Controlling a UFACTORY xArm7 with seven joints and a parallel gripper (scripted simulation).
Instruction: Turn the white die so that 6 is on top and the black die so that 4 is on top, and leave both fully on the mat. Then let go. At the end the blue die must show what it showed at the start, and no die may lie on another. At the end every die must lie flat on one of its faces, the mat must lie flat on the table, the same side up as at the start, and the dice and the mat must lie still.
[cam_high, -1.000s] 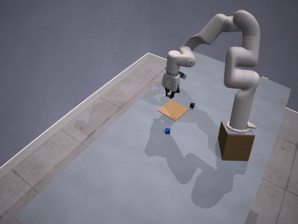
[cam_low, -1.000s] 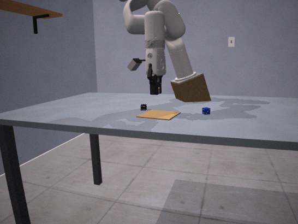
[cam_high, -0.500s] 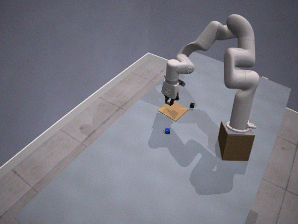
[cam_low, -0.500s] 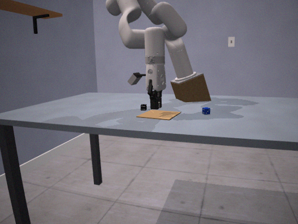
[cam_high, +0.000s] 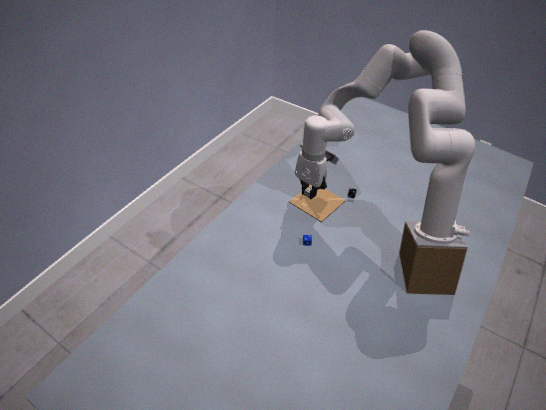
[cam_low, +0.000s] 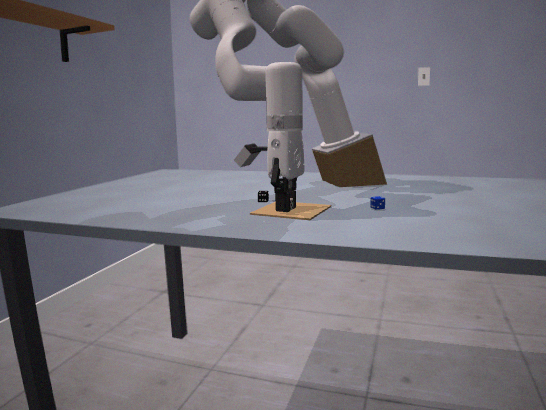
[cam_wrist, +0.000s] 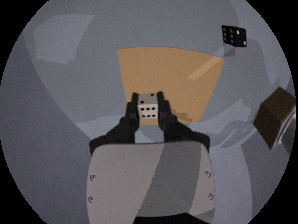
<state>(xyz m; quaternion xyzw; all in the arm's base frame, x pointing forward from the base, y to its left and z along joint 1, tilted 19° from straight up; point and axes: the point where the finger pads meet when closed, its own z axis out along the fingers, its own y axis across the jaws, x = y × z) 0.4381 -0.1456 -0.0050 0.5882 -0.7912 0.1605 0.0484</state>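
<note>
My hand is 10 mm above the white die. Round my hand: blue die: 60 mm behind, 200 mm to the left, 20 mm below; black die: 140 mm behind, 70 mm to the right, 20 mm below; mat: 40 mm behind, 10 mm to the left, 30 mm below.
</note>
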